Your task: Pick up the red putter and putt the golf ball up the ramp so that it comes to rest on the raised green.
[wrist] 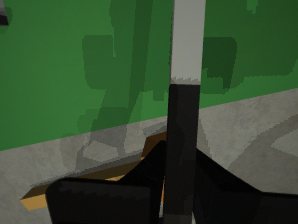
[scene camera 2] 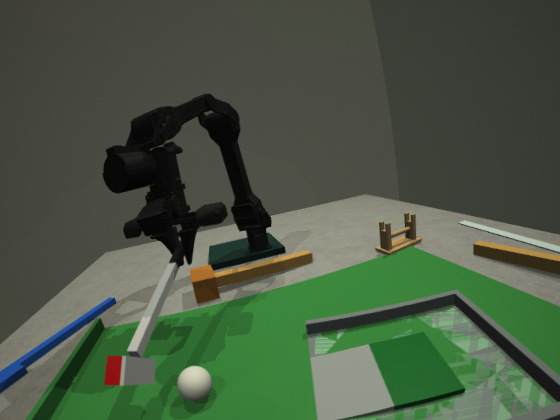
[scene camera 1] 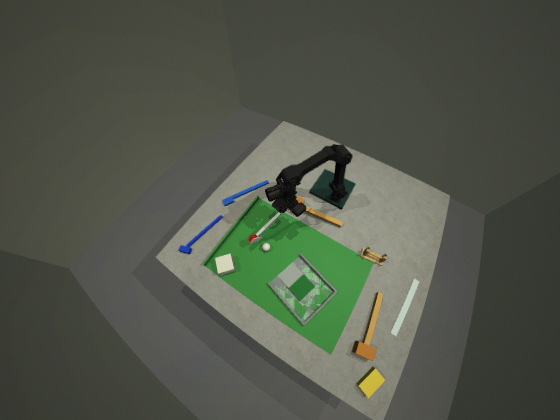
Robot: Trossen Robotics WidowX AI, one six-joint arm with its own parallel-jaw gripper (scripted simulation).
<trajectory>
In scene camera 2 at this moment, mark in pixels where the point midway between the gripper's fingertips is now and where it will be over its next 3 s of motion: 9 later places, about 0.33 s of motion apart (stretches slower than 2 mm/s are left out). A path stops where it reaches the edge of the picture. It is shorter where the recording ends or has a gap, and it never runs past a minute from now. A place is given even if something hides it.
My gripper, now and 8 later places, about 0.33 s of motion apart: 186,264; 187,271; 190,277; 182,279; 181,281; 219,277; 242,270; 240,251; 238,245
</trajectory>
